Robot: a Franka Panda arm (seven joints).
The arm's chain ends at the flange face. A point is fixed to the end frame.
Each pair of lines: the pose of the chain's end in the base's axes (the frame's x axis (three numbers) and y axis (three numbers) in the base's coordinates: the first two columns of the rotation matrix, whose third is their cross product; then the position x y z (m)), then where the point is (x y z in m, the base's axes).
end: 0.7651 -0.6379 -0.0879 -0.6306 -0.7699 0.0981 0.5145 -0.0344 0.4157
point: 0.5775 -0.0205 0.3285
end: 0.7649 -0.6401 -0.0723 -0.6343 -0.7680 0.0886 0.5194 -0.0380 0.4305
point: 0.5840 -0.0245 0.3444
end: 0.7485 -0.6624 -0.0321 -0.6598 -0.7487 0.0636 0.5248 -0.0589 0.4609
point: 0.5937 -0.0479 0.3778
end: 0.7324 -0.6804 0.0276 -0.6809 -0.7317 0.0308 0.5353 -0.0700 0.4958
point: 0.6098 -0.0620 0.4173
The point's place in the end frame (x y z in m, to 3 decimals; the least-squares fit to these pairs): 0.047 -0.059 0.078
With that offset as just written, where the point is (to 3 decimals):
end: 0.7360 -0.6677 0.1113 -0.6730 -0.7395 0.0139 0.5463 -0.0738 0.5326
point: 0.626 -0.068 0.460
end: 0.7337 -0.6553 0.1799 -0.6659 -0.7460 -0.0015 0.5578 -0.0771 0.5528
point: 0.642 -0.073 0.485
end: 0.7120 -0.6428 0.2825 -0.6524 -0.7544 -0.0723 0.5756 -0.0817 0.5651
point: 0.668 -0.078 0.508
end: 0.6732 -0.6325 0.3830 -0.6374 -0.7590 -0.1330 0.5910 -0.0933 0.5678
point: 0.689 -0.090 0.522
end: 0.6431 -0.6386 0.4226 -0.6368 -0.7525 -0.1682 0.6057 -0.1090 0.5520
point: 0.707 -0.107 0.512
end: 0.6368 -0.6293 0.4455 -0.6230 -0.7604 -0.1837 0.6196 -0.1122 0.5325
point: 0.722 -0.109 0.496
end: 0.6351 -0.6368 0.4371 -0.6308 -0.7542 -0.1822 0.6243 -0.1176 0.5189
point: 0.726 -0.116 0.482
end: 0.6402 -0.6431 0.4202 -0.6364 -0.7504 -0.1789 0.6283 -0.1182 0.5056
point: 0.730 -0.116 0.467
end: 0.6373 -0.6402 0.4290 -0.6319 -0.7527 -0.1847 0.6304 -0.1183 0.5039
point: 0.732 -0.116 0.466
